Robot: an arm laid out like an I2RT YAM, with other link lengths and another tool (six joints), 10 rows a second.
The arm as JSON. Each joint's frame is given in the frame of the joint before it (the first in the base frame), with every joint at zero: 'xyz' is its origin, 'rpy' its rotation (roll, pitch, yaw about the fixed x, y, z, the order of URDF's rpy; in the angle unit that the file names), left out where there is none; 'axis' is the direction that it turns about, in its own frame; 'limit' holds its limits. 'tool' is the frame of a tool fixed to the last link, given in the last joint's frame.
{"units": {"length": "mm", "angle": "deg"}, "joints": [
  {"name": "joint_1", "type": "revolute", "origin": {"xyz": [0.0, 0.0, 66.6]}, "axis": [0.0, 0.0, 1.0], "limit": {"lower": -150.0, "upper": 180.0}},
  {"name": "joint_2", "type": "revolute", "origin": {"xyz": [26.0, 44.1, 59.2]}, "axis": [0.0, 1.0, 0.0], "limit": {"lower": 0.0, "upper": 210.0}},
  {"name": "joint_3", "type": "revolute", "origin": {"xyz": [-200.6, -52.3, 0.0]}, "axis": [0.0, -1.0, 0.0], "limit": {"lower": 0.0, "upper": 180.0}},
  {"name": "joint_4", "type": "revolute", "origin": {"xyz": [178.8, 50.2, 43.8]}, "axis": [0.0, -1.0, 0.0], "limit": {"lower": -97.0, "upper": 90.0}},
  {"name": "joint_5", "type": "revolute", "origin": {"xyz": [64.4, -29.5, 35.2]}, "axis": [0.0, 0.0, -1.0], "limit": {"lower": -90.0, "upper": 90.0}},
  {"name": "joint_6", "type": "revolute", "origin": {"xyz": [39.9, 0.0, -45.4]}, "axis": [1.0, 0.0, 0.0], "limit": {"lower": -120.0, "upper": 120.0}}
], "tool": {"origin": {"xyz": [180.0, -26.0, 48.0], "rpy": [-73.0, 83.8, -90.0]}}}
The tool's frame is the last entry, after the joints.
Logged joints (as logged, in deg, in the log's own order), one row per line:
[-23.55 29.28 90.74 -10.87 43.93 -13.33]
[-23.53 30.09 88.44 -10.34 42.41 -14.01]
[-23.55 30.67 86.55 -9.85 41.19 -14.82]
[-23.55 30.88 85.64 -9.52 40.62 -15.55]
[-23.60 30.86 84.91 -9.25 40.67 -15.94]
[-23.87 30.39 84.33 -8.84 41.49 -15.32]
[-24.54 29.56 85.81 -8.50 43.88 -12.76]
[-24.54 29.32 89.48 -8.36 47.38 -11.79]
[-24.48 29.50 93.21 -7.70 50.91 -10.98]
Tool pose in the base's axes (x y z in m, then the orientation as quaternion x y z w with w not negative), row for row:
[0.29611 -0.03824 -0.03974 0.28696 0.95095 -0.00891 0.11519]
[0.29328 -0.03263 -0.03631 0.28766 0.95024 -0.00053 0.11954]
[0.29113 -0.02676 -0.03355 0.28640 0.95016 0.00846 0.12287]
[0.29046 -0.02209 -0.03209 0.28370 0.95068 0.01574 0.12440]
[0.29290 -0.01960 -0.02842 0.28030 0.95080 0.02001 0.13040]
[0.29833 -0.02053 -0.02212 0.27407 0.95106 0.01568 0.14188]
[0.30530 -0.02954 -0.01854 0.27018 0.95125 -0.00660 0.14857]
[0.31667 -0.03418 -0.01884 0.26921 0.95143 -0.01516 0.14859]
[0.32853 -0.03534 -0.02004 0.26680 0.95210 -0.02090 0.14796]
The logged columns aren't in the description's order. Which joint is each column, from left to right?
Columns, left to right: joint_4, joint_6, joint_2, joint_1, joint_3, joint_5.
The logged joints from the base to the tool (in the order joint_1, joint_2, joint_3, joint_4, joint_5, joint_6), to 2 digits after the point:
[-10.87 90.74 43.93 -23.55 -13.33 29.28]
[-10.34 88.44 42.41 -23.53 -14.01 30.09]
[-9.85 86.55 41.19 -23.55 -14.82 30.67]
[-9.52 85.64 40.62 -23.55 -15.55 30.88]
[-9.25 84.91 40.67 -23.60 -15.94 30.86]
[-8.84 84.33 41.49 -23.87 -15.32 30.39]
[-8.50 85.81 43.88 -24.54 -12.76 29.56]
[-8.36 89.48 47.38 -24.54 -11.79 29.32]
[-7.70 93.21 50.91 -24.48 -10.98 29.50]

